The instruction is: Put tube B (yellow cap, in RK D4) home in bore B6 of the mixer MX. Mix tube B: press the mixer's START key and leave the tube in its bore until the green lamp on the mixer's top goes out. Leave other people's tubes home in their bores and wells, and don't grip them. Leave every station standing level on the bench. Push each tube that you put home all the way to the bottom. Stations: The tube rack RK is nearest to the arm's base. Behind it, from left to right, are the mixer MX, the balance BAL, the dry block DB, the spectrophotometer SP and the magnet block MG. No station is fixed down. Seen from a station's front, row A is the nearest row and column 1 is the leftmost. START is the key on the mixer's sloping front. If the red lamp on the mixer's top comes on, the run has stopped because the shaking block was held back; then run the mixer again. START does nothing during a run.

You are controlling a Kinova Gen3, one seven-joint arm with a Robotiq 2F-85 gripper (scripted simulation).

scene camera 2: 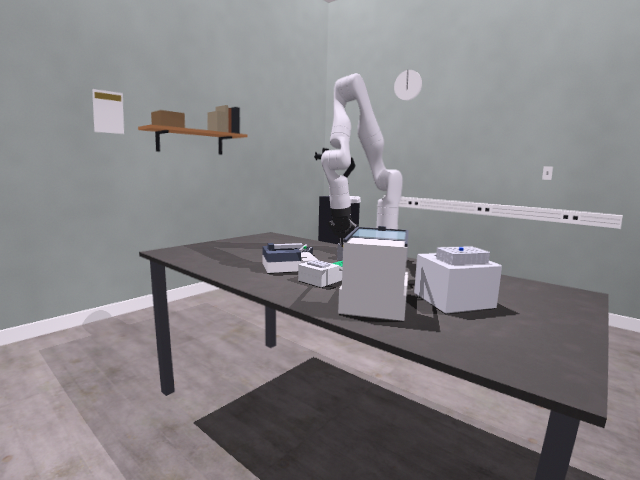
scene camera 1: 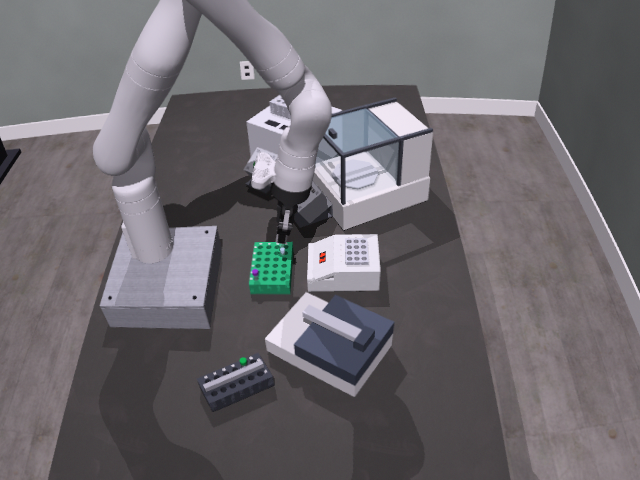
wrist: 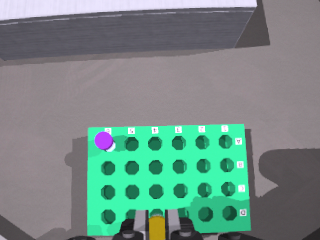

Note:
I see my gripper (scene camera 1: 281, 240), a green tube rack (scene camera 1: 275, 271), a glass-walled balance (scene camera 1: 366, 167), a mixer (scene camera 2: 457, 288), a dry block (scene camera 1: 346, 257), a magnet block (scene camera 1: 229, 388) and a spectrophotometer (scene camera 1: 344, 355).
The green tube rack is seen too in the wrist view (wrist: 155, 148). The glass-walled balance shows as well in scene camera 2 (scene camera 2: 374, 280). The mixer is seen too in scene camera 1 (scene camera 1: 265, 129). The wrist view does not show the glass-walled balance: it is out of frame. The wrist view does not show the mixer: it is out of frame.

